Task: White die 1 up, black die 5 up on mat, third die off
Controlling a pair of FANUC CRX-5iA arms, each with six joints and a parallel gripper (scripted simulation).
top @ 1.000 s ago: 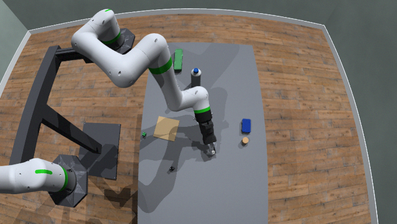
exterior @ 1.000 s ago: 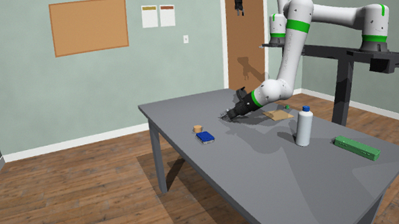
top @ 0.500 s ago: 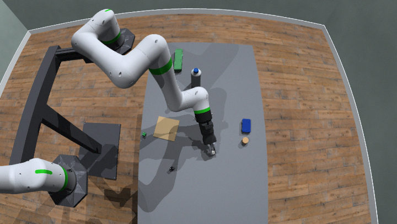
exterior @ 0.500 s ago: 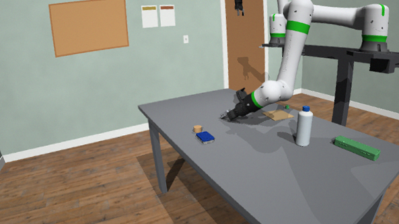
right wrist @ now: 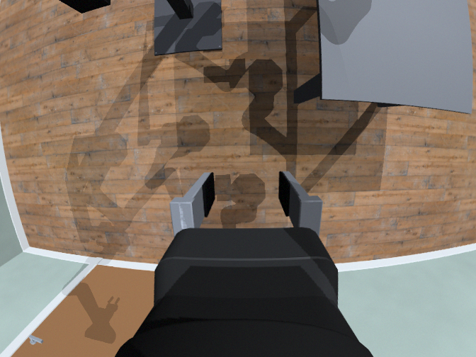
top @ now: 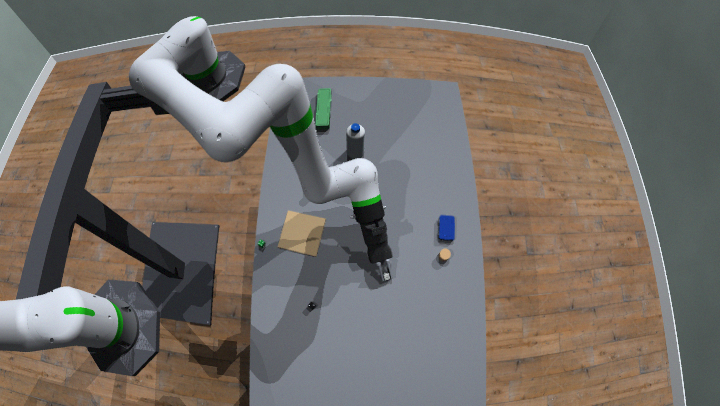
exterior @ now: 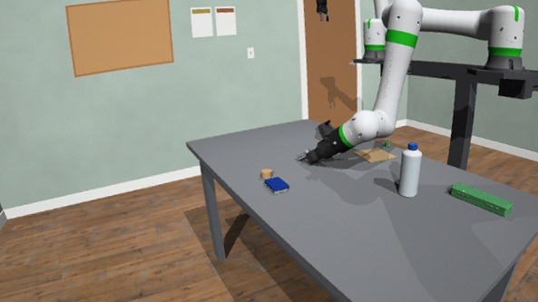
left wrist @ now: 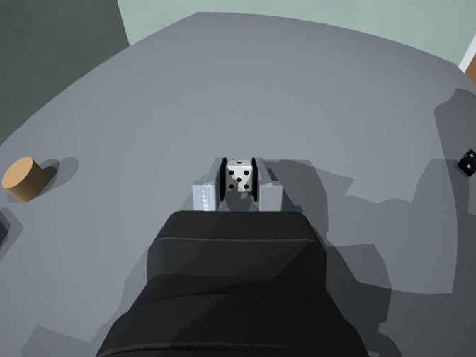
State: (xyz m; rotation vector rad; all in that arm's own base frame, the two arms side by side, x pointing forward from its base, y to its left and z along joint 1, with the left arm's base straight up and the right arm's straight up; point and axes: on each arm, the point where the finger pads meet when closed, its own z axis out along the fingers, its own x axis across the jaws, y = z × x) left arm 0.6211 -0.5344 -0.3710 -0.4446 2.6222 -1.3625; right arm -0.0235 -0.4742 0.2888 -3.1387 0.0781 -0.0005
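Observation:
The white die lies 10 mm to the right of my left hand and 10 mm below it. Round my left hand: black die: 220 mm behind, 150 mm to the right, 10 mm below; blue box: 190 mm ahead, 200 mm to the left, 10 mm below; tan cylinder: 190 mm ahead, 100 mm to the left, 10 mm below.

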